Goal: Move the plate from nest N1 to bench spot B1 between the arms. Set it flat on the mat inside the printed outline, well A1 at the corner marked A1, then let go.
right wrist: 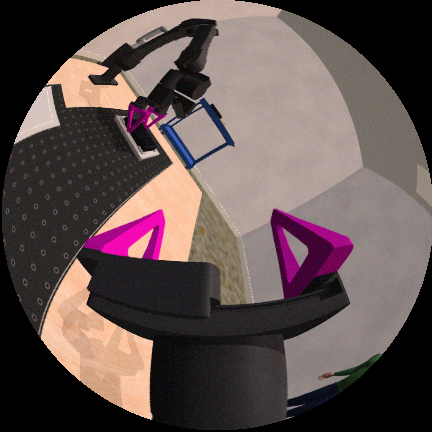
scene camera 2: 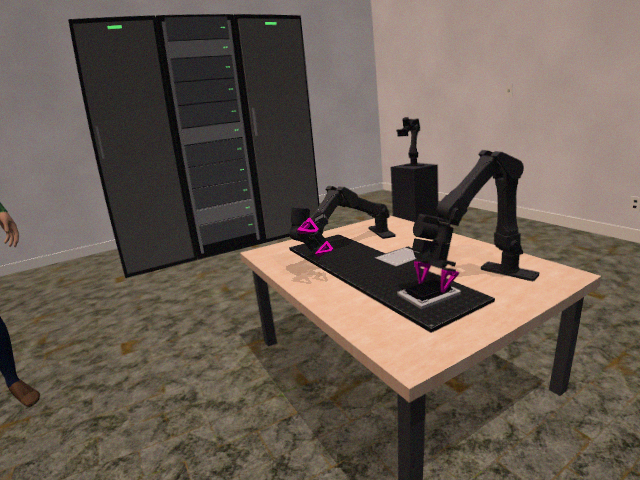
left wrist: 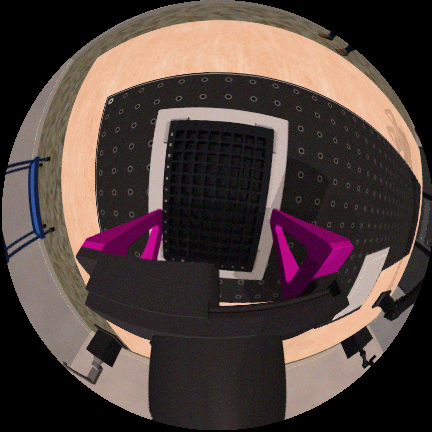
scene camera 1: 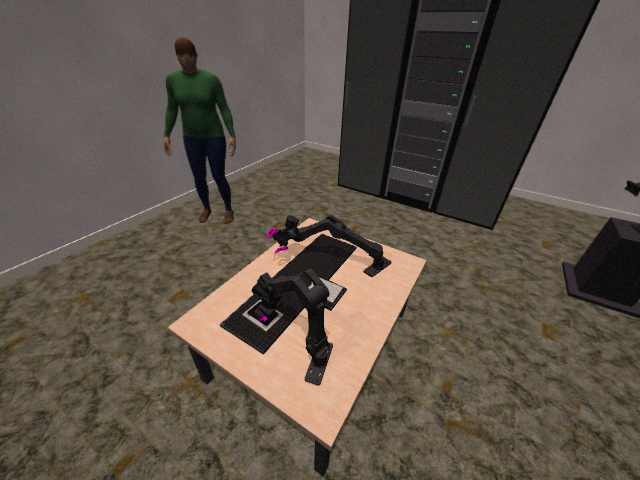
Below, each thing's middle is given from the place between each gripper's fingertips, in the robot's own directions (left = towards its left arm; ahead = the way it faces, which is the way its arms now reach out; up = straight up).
Right now my left hand is 1 cm short of the black well plate [left wrist: 216, 175].
My right gripper is now 180 mm past the black well plate, 320 mm to the right of it and 140 mm above it.
